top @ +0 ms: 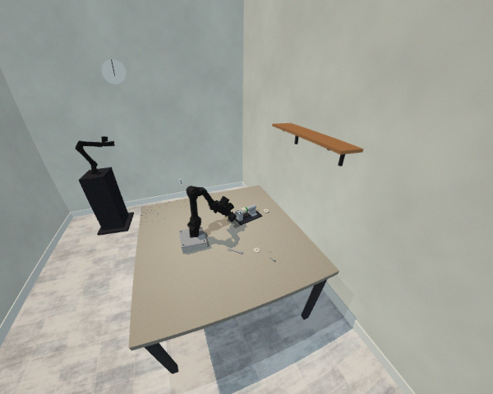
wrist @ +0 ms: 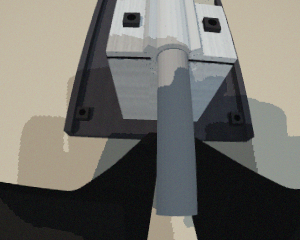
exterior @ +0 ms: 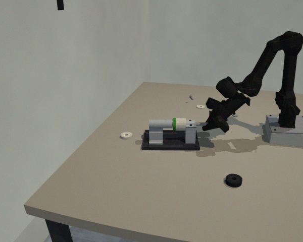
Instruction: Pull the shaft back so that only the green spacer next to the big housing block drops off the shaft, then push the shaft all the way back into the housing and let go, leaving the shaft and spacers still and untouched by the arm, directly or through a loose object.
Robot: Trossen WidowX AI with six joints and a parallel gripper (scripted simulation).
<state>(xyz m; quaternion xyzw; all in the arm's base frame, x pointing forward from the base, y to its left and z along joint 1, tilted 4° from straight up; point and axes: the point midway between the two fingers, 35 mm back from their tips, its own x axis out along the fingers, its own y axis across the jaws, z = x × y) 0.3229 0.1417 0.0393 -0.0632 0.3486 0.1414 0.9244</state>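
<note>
My hand is 70 mm short of the grey shaft and 20 mm to the right of it. From my hand the other things lie so: green spacer 140 mm ahead, 40 mm to the left; black ring 250 mm to the left, 130 mm behind, 70 mm below; wrench 330 mm to the right, 80 mm below, 50 mm behind.
</note>
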